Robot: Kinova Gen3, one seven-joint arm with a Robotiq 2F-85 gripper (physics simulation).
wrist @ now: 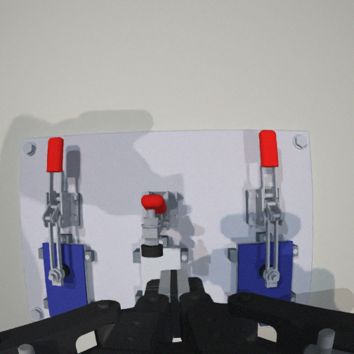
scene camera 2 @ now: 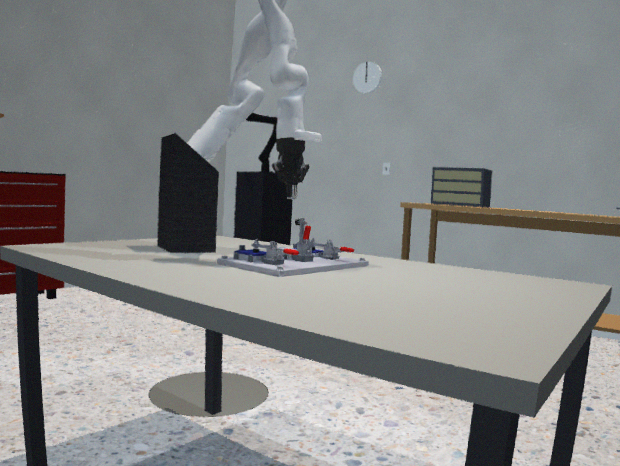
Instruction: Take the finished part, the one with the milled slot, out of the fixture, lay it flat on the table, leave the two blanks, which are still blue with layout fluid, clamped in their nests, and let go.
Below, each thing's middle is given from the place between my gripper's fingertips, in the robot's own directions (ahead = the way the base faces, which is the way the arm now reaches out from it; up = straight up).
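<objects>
My hand: 4 cm past the finished part [wrist: 150, 268], 2 cm to the right of it, 15 cm above it. Fixture plate [wrist: 210, 169]: from my hand, 1 cm ahead, 2 cm to the left, 17 cm below.
</objects>
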